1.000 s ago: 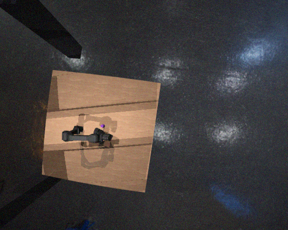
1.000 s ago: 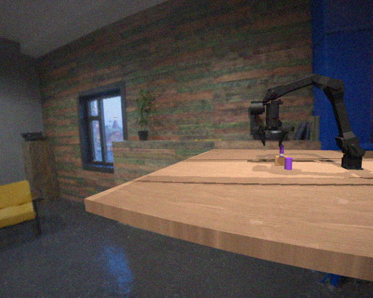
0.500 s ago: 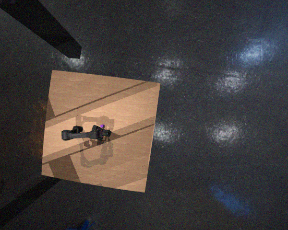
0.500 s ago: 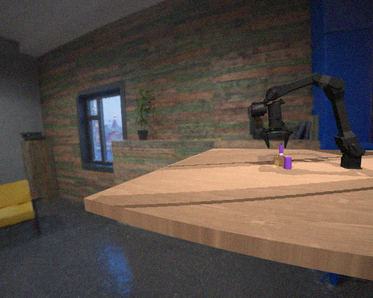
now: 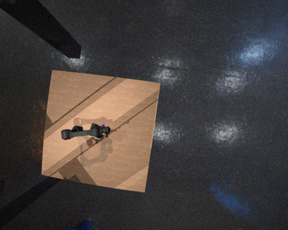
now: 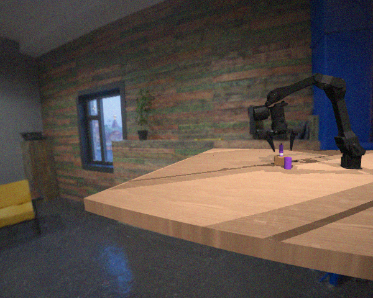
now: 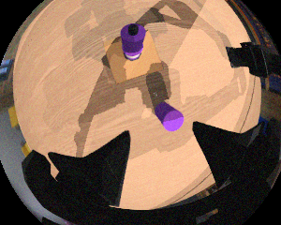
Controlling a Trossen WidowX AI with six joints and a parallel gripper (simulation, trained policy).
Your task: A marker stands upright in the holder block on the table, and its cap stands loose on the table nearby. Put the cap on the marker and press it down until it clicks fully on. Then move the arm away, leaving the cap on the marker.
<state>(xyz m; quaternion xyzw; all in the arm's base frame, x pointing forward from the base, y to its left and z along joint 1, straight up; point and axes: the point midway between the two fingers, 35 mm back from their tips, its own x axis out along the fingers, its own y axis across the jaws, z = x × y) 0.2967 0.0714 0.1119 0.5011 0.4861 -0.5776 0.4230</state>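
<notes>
The purple cap is 5 cm below my gripper tip, 2 cm behind it and 1 cm to the left of it. Round my gripper tip: purple marker 9 cm to the right; tan holder block 9 cm to the right, 6 cm below.
</notes>
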